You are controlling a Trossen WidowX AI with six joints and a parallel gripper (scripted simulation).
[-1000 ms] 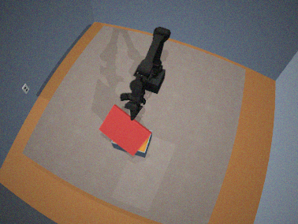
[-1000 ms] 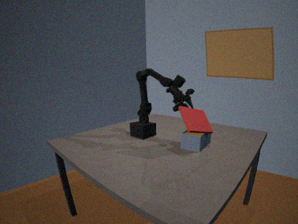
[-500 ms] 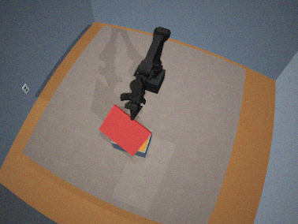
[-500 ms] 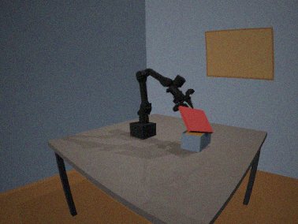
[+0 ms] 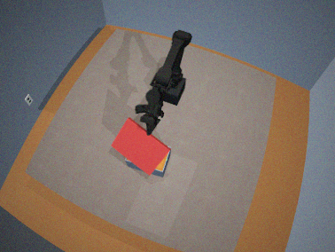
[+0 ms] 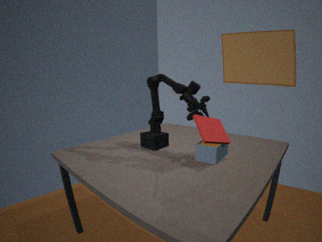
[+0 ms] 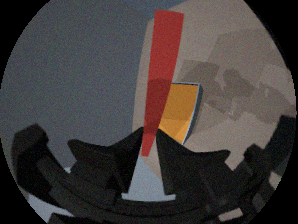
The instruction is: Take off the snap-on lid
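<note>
The red lid is 50 mm below my gripper tip, 50 mm ahead of it and 40 mm to the right of it. The rest, counted from my gripper tip: storage box (180 mm below, 40 mm ahead).
</note>
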